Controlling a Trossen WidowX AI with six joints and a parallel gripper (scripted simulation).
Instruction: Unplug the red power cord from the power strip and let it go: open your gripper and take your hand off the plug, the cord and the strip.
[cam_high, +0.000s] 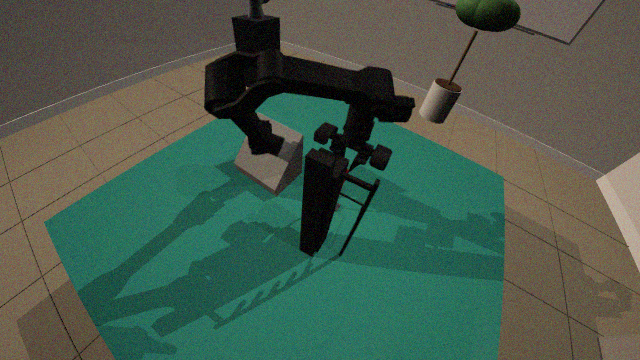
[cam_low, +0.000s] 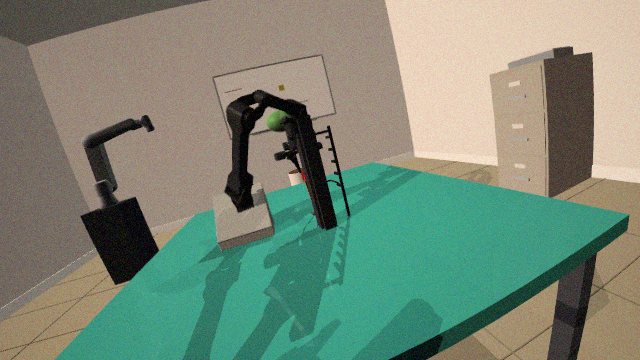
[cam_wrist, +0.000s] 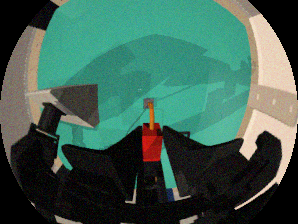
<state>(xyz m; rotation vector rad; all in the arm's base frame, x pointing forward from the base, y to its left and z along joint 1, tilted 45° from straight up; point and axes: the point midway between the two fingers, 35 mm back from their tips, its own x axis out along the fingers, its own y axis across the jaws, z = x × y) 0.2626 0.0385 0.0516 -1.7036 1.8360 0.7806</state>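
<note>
The red plug lies 50 mm to the right of my gripper tip.
</note>
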